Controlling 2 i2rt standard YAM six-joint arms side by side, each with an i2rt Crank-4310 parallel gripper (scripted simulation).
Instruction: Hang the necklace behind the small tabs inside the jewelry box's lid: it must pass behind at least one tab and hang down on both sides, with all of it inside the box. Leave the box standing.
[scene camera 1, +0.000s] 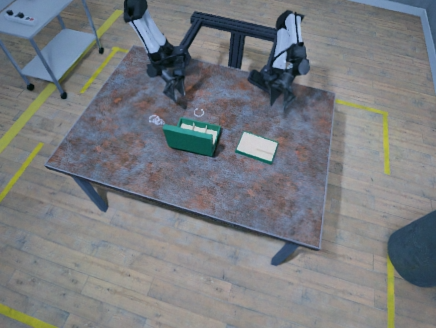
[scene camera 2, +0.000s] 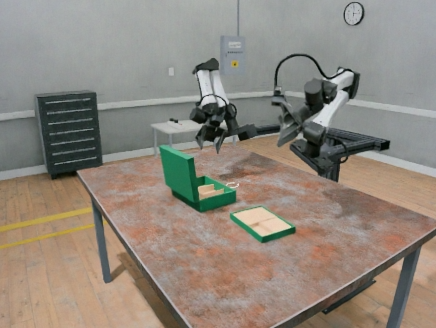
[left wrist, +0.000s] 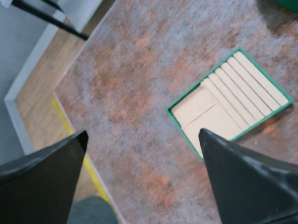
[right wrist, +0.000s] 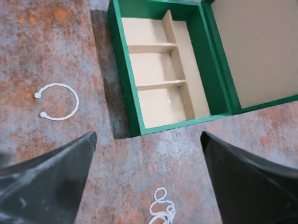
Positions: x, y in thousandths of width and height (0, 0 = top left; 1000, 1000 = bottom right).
Scene:
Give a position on a green jewelry box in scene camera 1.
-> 455, 419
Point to my left gripper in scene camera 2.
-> At 639, 434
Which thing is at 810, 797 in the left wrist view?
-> My left gripper.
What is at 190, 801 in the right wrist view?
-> My right gripper.

